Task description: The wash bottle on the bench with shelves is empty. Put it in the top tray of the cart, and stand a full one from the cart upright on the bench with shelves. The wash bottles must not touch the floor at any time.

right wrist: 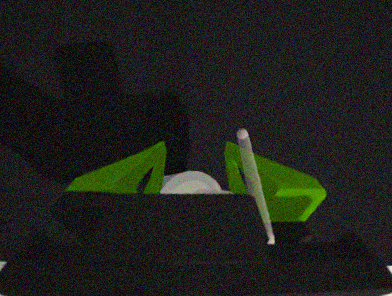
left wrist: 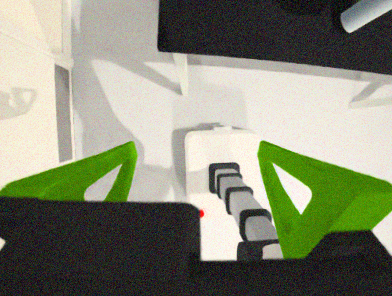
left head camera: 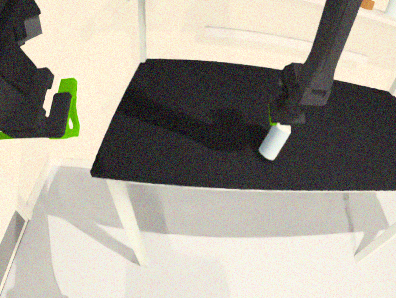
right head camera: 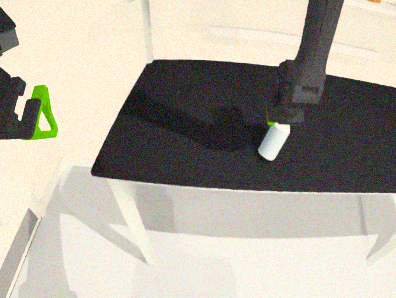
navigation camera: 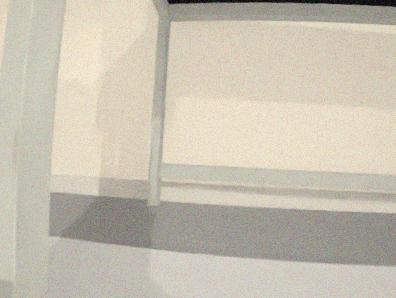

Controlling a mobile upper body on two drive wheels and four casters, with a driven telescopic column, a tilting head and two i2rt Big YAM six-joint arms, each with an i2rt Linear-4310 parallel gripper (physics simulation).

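Places are measured from the left arm's base along level axes (x ahead, y left, z up), in millimetres.
Where they show: left gripper, between the fingertips: (left wrist: 197, 148) (left head camera: 48, 132) (right head camera: 32, 133); right gripper, between the fingertips: (right wrist: 195, 147) (left head camera: 278, 120) (right head camera: 278, 119).
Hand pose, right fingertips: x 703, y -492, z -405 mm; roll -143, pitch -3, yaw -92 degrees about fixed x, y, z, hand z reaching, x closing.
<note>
Each offset is from my right fingertips to the top centre of the thing. "spot": to the spot under its first point. Level surfaces: height alone.
A wash bottle with a pale blue body and a white top @[spot: dx -83, dy +31, dz -21 mm] (left head camera: 274, 143) (right head camera: 274, 143) is at the right gripper, over the black top of the bench @[dz -91 mm] (left head camera: 175, 160) (right head camera: 175, 162). Part of the bottle @[spot: dx -79, dy +43, dz -29 mm] (left wrist: 361, 16) also shows in the left wrist view. My right gripper (right wrist: 195, 147) is shut on its upper part; its thin spout tube @[spot: dx -16, dy -21, dz +69 mm] (right wrist: 254, 180) shows beside one finger. I cannot tell whether its base touches the bench top, or its fill level. My left gripper (left wrist: 197, 148) is open and empty, left of the bench. The cart cannot be made out.
A pale post @[spot: dx +573, dy +488, dz +76 mm] (left head camera: 142, 32) (right head camera: 147, 32) rises at the bench's back left corner. Pale legs @[spot: dx -109, dy +509, dz -412 mm] (left head camera: 127, 220) (right head camera: 131, 220) stand below the front edge. An orange object @[spot: dx +347, dy -461, dz +388 mm] (left head camera: 367, 4) is at the upper right. A pale box-like structure (left wrist: 30, 120) stands left in the left wrist view.
</note>
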